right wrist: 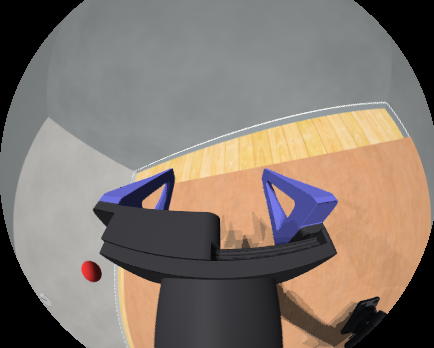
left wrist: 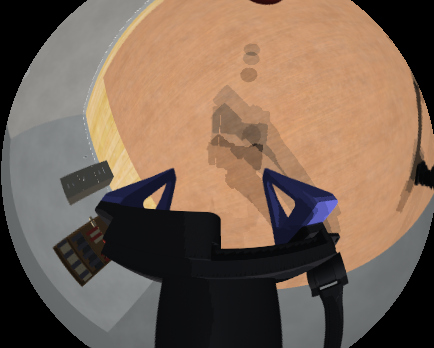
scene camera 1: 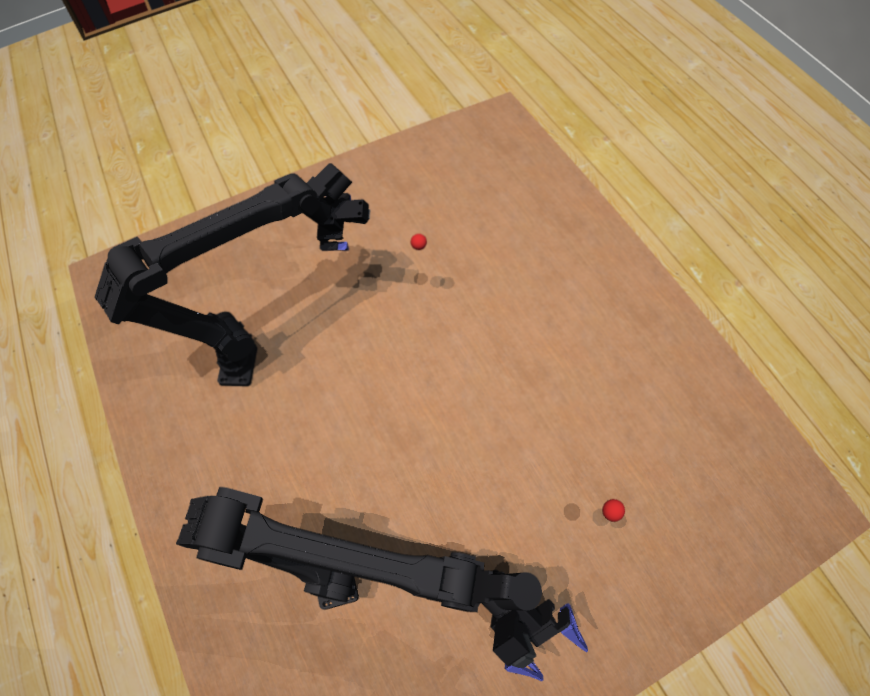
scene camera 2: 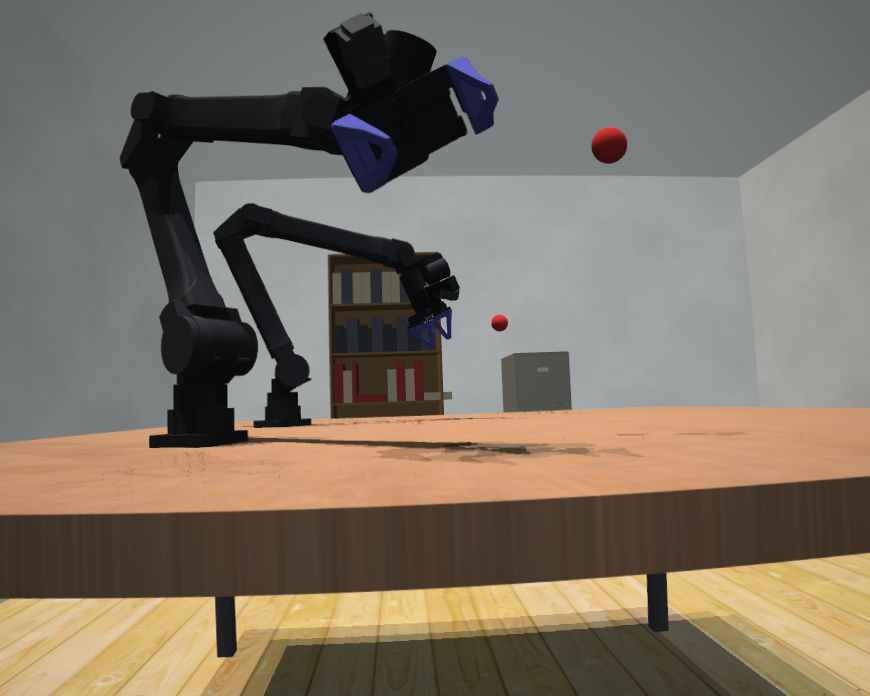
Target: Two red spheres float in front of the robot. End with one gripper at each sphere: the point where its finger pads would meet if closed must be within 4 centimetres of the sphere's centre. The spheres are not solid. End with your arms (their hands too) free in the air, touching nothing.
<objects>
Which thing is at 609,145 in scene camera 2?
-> A red sphere.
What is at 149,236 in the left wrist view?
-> My left gripper.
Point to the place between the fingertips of my right gripper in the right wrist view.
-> At 218,173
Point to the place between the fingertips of my left gripper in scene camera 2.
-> At 441,344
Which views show my right gripper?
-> The right wrist view, scene camera 1 and scene camera 2 only.
</objects>
